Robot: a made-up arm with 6 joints.
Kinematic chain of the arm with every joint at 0, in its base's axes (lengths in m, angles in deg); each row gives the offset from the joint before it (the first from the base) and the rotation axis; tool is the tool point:
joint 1: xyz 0 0 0.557 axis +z
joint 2: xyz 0 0 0 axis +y
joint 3: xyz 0 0 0.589 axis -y
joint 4: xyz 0 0 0 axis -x
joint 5: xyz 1.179 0 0 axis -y
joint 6: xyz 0 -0.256 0 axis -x
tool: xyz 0 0 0
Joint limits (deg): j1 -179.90..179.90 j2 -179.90..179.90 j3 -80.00..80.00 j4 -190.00..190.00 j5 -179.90..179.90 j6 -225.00..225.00
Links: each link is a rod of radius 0.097 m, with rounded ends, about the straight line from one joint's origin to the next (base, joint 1, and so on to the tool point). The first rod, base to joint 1, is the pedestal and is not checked.
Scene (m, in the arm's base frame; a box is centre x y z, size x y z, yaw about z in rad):
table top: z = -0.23
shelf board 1: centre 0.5 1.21 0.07 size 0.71 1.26 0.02 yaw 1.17
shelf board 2: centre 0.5 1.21 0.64 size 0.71 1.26 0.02 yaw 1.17
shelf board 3: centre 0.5 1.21 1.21 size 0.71 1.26 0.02 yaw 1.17
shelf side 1: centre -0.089 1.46 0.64 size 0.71 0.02 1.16 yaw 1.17
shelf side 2: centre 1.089 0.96 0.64 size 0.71 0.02 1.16 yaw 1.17
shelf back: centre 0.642 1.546 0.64 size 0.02 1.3 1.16 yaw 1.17
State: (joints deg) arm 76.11 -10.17 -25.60 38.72 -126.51 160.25
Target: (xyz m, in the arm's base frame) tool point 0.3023 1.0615 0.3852
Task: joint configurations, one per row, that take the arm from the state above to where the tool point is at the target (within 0.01 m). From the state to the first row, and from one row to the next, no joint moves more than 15 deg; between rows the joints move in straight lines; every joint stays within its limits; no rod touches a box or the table.
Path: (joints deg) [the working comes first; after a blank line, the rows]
Joints at the target: 84.45 15.15 -31.14 39.28 -126.51 160.25
Straight joint move there: touches shelf board 2.

1: 77.46 -22.74 -34.65 38.54 -126.51 160.25
2: 78.82 -35.31 -43.70 38.37 -126.51 160.25
3: 80.17 -47.88 -52.74 38.19 -126.51 160.25
4: 81.52 -60.45 -61.79 38.02 -126.51 160.25
5: 85.42 -47.99 -63.69 37.86 -126.51 160.25
6: 89.32 -35.53 -65.59 37.70 -126.51 160.25
7: 93.22 -23.07 -67.48 37.55 -126.51 160.25
8: 90.30 -10.33 -55.37 38.13 -126.51 160.25
9: 87.37 2.41 -43.25 38.70 -126.51 160.25
10: 84.45 15.15 -31.14 39.28 -126.51 160.25

